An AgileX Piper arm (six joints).
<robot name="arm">
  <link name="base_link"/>
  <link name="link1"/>
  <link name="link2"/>
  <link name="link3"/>
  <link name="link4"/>
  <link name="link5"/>
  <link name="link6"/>
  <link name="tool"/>
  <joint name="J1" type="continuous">
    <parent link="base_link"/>
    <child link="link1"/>
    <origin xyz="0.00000 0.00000 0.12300"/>
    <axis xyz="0 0 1"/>
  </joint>
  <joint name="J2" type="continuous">
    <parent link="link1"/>
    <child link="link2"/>
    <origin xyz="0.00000 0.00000 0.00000"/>
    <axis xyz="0 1 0"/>
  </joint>
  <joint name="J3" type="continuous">
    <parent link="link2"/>
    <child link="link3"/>
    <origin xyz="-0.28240 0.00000 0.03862"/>
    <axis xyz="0 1 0"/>
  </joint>
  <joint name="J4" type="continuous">
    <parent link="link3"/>
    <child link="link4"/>
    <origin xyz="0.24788 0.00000 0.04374"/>
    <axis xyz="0.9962 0 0.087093"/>
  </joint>
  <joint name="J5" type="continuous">
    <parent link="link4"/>
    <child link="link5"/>
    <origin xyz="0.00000 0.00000 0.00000"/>
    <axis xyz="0 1 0"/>
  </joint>
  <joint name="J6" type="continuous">
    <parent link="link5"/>
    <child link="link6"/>
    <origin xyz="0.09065 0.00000 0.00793"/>
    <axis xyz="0.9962 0 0.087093"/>
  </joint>
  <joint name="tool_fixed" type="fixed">
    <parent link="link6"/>
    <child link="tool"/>
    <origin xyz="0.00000 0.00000 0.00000" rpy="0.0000 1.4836 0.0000"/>
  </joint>
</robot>
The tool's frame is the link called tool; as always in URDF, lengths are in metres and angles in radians. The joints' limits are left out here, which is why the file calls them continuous.
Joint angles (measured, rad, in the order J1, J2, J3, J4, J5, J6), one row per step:
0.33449, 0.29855, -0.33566, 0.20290, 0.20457, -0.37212
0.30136, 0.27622, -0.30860, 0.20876, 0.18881, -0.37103
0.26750, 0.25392, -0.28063, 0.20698, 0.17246, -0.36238
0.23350, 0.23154, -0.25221, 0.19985, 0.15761, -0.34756
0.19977, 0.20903, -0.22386, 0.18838, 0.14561, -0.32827
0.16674, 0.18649, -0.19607, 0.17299, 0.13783, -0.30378
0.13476, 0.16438, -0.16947, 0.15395, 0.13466, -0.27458
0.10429, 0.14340, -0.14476, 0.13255, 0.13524, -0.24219
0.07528, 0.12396, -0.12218, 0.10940, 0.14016, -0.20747
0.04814, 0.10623, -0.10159, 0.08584, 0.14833, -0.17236
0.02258, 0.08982, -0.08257, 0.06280, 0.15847, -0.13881
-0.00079, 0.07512, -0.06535, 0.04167, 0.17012, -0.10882
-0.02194, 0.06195, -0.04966, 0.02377, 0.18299, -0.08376
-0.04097, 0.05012, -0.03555, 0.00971, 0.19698, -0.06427
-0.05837, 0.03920, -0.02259, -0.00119, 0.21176, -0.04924
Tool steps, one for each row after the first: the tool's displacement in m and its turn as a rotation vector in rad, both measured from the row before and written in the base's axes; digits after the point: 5 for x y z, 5 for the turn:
-0.00120, -0.00328, -0.00597, 0.01026, -0.00784, -0.03569
-0.00112, -0.00331, -0.00632, 0.00977, -0.00757, -0.03794
-0.00114, -0.00323, -0.00667, 0.00977, -0.00577, -0.03852
-0.00120, -0.00308, -0.00695, 0.00907, -0.00351, -0.03808
-0.00126, -0.00288, -0.00719, 0.00946, -0.00006, -0.03693
-0.00128, -0.00265, -0.00727, 0.00985, 0.00353, -0.03546
-0.00122, -0.00241, -0.00708, 0.01037, 0.00621, -0.03372
-0.00114, -0.00220, -0.00688, 0.01074, 0.00960, -0.03215
-0.00103, -0.00201, -0.00663, 0.01077, 0.01217, -0.03041
-0.00096, -0.00186, -0.00638, 0.00997, 0.01346, -0.02908
-0.00088, -0.00169, -0.00602, 0.00861, 0.01450, -0.02698
-0.00080, -0.00150, -0.00570, 0.00723, 0.01545, -0.02460
-0.00076, -0.00132, -0.00535, 0.00583, 0.01615, -0.02209
-0.00074, -0.00118, -0.00509, 0.00485, 0.01661, -0.02011

